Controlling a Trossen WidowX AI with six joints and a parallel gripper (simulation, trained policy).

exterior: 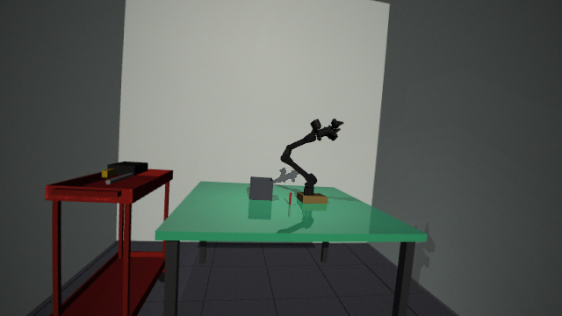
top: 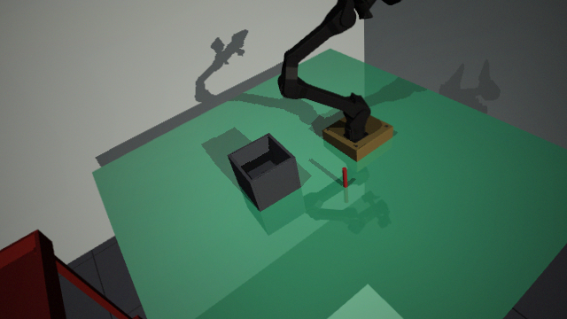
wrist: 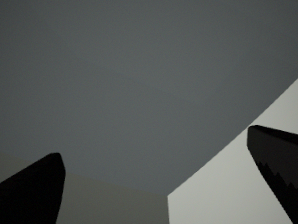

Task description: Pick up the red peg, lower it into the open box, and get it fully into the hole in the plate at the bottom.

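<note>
The red peg lies 530 mm below my gripper tip, 380 mm ahead of it and 160 mm to the left of it. Round my gripper tip: dark plate 570 mm ahead, 520 mm below, 10 mm to the right.
</note>
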